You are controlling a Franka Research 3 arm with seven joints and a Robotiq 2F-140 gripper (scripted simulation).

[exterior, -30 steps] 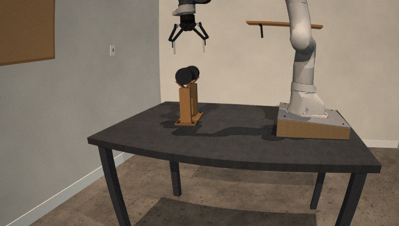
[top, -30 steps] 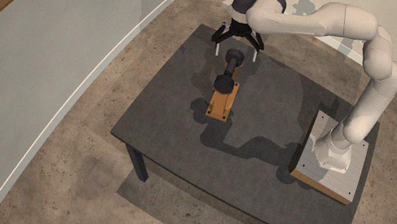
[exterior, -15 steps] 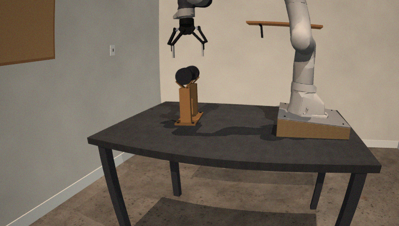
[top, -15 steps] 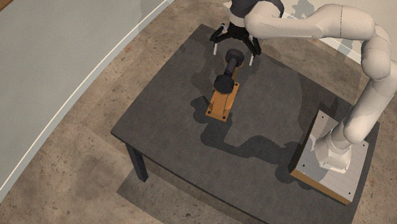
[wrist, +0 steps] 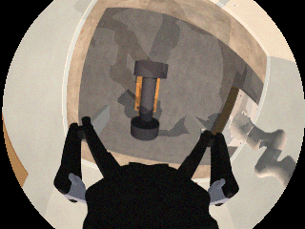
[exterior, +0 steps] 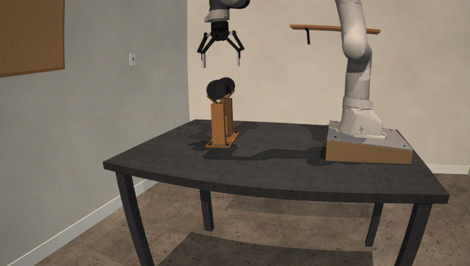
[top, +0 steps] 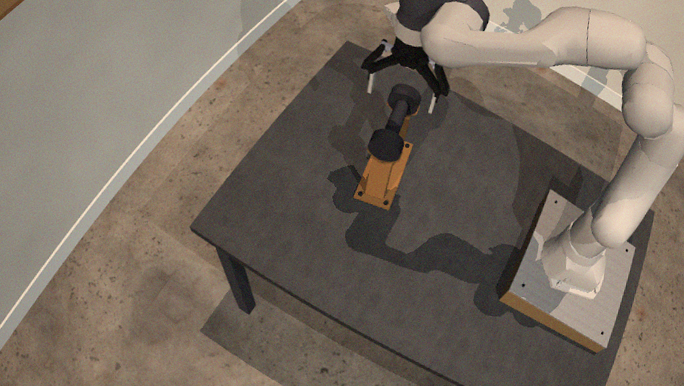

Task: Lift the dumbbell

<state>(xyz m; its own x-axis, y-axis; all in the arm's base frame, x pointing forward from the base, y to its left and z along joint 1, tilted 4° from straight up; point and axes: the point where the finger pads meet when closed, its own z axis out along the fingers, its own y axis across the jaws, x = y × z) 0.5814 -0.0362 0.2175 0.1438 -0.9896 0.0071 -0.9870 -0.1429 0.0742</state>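
Right now my hand is 100 mm above the dark dumbbell. Also, from my hand: orange wooden cradle 230 mm below.
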